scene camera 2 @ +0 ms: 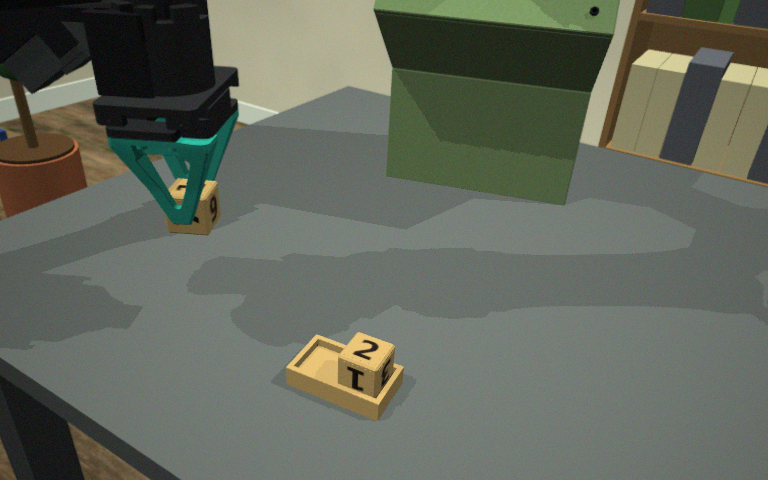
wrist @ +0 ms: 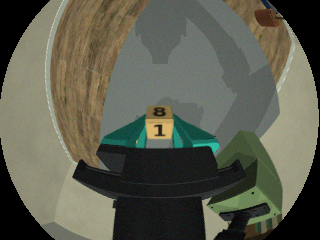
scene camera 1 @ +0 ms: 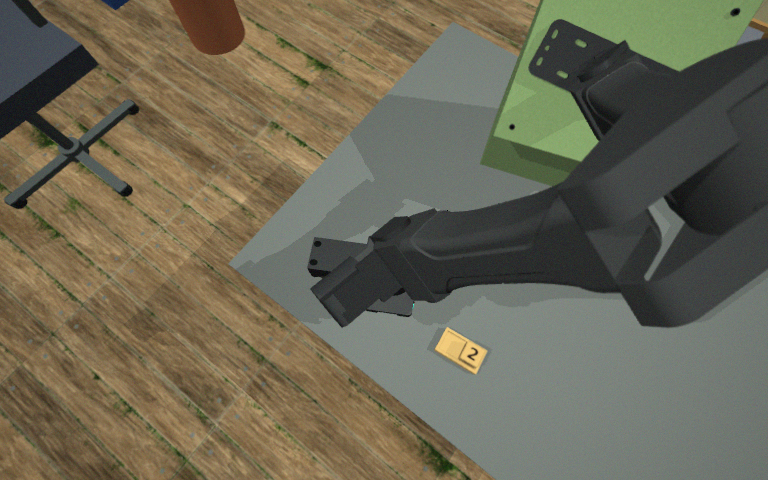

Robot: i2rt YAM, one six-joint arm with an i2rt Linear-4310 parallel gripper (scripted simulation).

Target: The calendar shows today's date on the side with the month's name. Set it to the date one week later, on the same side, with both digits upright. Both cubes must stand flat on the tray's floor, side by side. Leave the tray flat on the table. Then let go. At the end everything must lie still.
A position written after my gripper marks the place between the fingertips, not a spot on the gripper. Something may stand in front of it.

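Observation:
My gripper (scene camera 2: 190,212), (wrist: 159,117), (scene camera 1: 392,293). Cube (scene camera 2: 208,213). Another cube (scene camera 2: 365,365). Tray (scene camera 2: 320,356), (scene camera 1: 451,343).

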